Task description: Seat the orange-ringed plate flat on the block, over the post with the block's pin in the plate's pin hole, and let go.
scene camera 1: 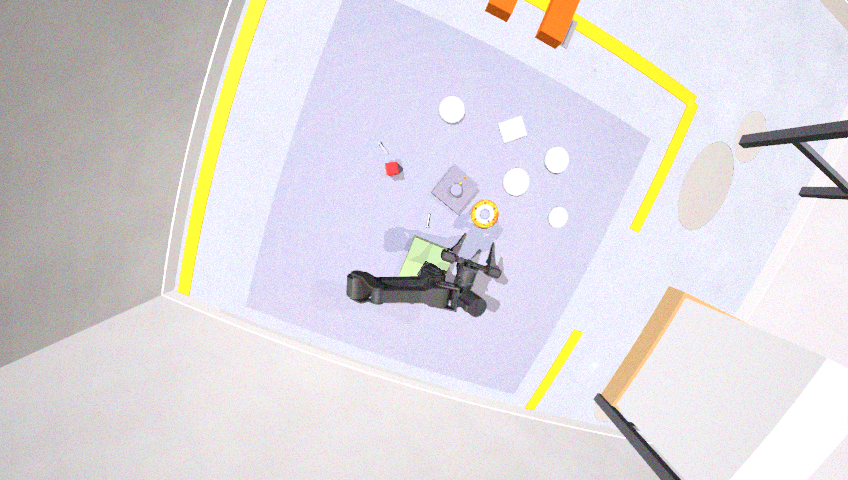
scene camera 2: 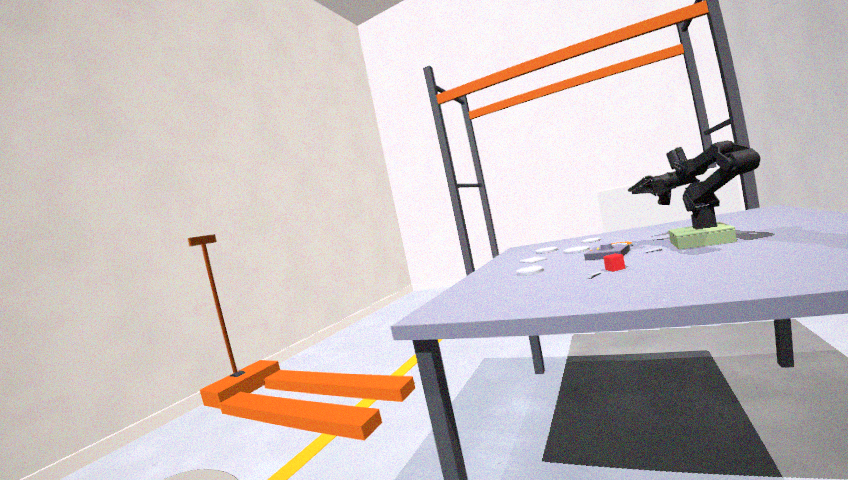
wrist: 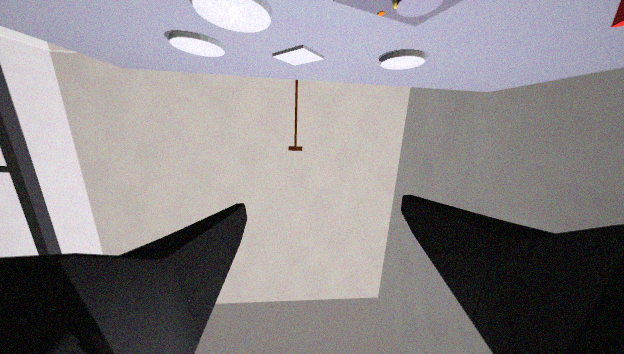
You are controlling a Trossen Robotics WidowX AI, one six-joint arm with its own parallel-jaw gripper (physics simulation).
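Seen in the pictures: gripper, fingertip midpoint: (scene camera 1: pixel 480 237) (scene camera 2: pixel 629 191) (wrist: pixel 324 206); arm's base at its link origin: (scene camera 1: pixel 428 271) (scene camera 2: pixel 705 226).
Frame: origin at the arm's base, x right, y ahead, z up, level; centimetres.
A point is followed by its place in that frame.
Observation:
The orange-ringed plate (scene camera 1: pixel 474 214) {x 3.9, y 27.5, z -3.6 cm} (scene camera 2: pixel 622 243) {x 8.6, y 27.9, z -3.5 cm} lies beside the block, on the arm's side of it; its centre hole shows in scene camera 1. The plate does not show in the wrist view. The grey block (scene camera 1: pixel 443 193) {x -10.6, y 27.8, z -2.2 cm} (scene camera 2: pixel 596 255) {x -13.6, y 33.8, z -3.1 cm} (wrist: pixel 365 4) {x -4.3, y 35.9, z -2.2 cm} has a round post (scene camera 1: pixel 456 189) {x -7.6, y 31.4, z -0.3 cm} (wrist: pixel 419 6) {x -7.8, y 31.3, z -0.3 cm} in its middle and small yellow and orange marks beside the post; which one is the pin is too small to tell. My gripper (scene camera 1: pixel 478 240) {x 3.9, y 21.6, z 15.9 cm} (scene camera 2: pixel 631 190) {x 3.9, y 21.6, z 15.9 cm} (wrist: pixel 324 206) {x 3.9, y 21.6, z 15.9 cm} is open and empty, well above the table, pointing nearly level.
A red cube (scene camera 1: pixel 391 168) {x -31.0, y 25.5, z -0.6 cm} (scene camera 2: pixel 614 262) {x -33.1, y 25.2, z -2.1 cm} stands left of the block in scene camera 1. White discs (scene camera 1: pixel 516 181) (wrist: pixel 402 60) and a white square (scene camera 1: pixel 512 129) {x -1.1, y 61.5, z -4.1 cm} (wrist: pixel 298 56) {x -0.9, y 60.8, z -4.1 cm} lie beyond and right of it. Two small slim pieces (scene camera 1: pixel 428 220) {x -9.8, y 16.4, z -3.8 cm} (scene camera 1: pixel 383 147) {x -37.6, y 30.5, z -3.8 cm} lie nearby. The arm stands on a green base (scene camera 1: pixel 416 255) {x -7.2, y 3.2, z 0.0 cm} (scene camera 2: pixel 702 236) {x -10.1, y 1.8, z -1.5 cm}.

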